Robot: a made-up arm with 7 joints. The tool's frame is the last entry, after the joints.
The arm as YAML. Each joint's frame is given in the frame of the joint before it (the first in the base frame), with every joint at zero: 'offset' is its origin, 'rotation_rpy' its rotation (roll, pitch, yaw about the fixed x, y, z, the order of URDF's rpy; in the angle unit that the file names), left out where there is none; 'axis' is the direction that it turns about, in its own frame. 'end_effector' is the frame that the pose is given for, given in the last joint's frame.
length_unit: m
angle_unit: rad
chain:
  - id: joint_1
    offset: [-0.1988, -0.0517, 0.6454]
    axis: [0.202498, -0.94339, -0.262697]
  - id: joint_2
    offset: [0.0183, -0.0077, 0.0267]
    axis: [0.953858, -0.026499, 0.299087]
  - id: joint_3
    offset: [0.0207, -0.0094, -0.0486]
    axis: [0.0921, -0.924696, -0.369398]
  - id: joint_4
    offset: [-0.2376, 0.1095, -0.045]
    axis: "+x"
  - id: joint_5
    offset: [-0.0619, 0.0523, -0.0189]
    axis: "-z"
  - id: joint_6
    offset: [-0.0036, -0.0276, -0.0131]
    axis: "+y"
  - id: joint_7
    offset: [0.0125, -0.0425, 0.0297]
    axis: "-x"
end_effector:
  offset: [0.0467, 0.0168, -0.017]
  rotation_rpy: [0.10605, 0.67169, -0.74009]
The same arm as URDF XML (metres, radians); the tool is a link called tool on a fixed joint. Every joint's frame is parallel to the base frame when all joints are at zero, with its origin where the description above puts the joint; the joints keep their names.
<robot name="arm">
<link name="base"/>
<link name="link1"/>
<link name="link2"/>
<link name="link3"/>
<link name="link4"/>
<link name="link5"/>
<link name="link6"/>
<link name="link7"/>
<link name="tool"/>
<joint name="joint_1" type="continuous"><parent link="base"/><child link="link1"/><origin xyz="-0.1988 -0.0517 0.6454" rpy="0 0 0"/><axis xyz="0.202498 -0.94339 -0.262697"/></joint>
<joint name="joint_2" type="continuous"><parent link="link1"/><child link="link2"/><origin xyz="0.0183 -0.0077 0.0267" rpy="0 0 0"/><axis xyz="0.953858 -0.026499 0.299087"/></joint>
<joint name="joint_3" type="continuous"><parent link="link2"/><child link="link3"/><origin xyz="0.0207 -0.0094 -0.0486" rpy="0 0 0"/><axis xyz="0.0921 -0.924696 -0.369398"/></joint>
<joint name="joint_4" type="continuous"><parent link="link3"/><child link="link4"/><origin xyz="-0.2376 0.1095 -0.045" rpy="0 0 0"/><axis xyz="1 0 0"/></joint>
<joint name="joint_5" type="continuous"><parent link="link4"/><child link="link5"/><origin xyz="-0.0619 0.0523 -0.0189" rpy="0 0 0"/><axis xyz="0 0 -1"/></joint>
<joint name="joint_6" type="continuous"><parent link="link5"/><child link="link6"/><origin xyz="-0.0036 -0.0276 -0.0131" rpy="0 0 0"/><axis xyz="0 1 0"/></joint>
<joint name="joint_7" type="continuous"><parent link="link6"/><child link="link7"/><origin xyz="0.0125 -0.0425 0.0297" rpy="0 0 0"/><axis xyz="-1 0 0"/></joint>
<joint name="tool_joint" type="fixed"><parent link="link7"/><child link="tool"/><origin xyz="0.0467 0.0168 -0.017" rpy="0.1061 0.6717 -0.7401"/></joint>
</robot>

